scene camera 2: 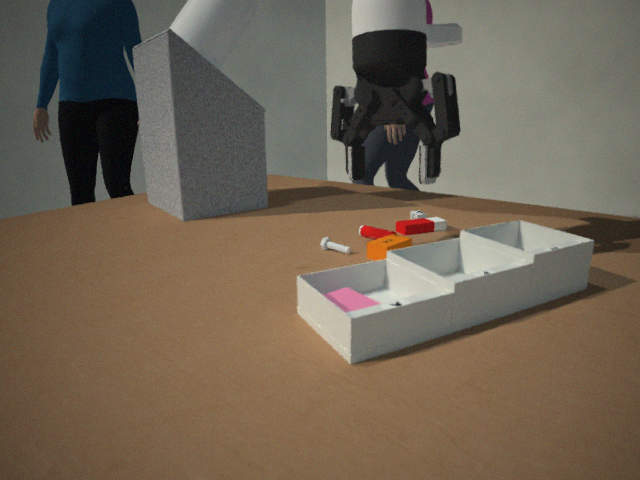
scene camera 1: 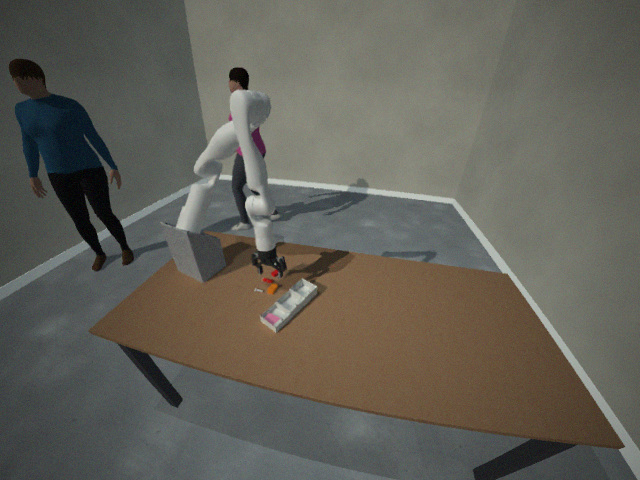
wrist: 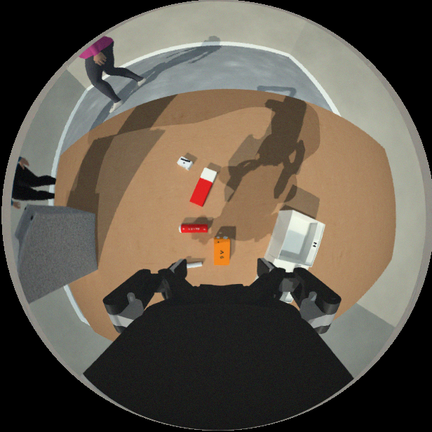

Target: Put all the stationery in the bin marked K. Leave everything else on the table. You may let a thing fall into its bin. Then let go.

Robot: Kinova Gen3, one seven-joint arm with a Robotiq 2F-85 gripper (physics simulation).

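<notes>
A pink block lies inside bin K, the end compartment of the white three-part tray. A red-and-white eraser lies on the table. A small white block with a dark slot, like a sharpener, lies beside the eraser's white end; I cannot make it out in scene camera 1. My gripper is open and empty, pointing down above the table near the loose things. It hides bin K in the wrist view.
A red battery, an orange 9V battery and a white bolt lie between the eraser and the tray. Bins F and H adjoin bin K. The grey pedestal stands left.
</notes>
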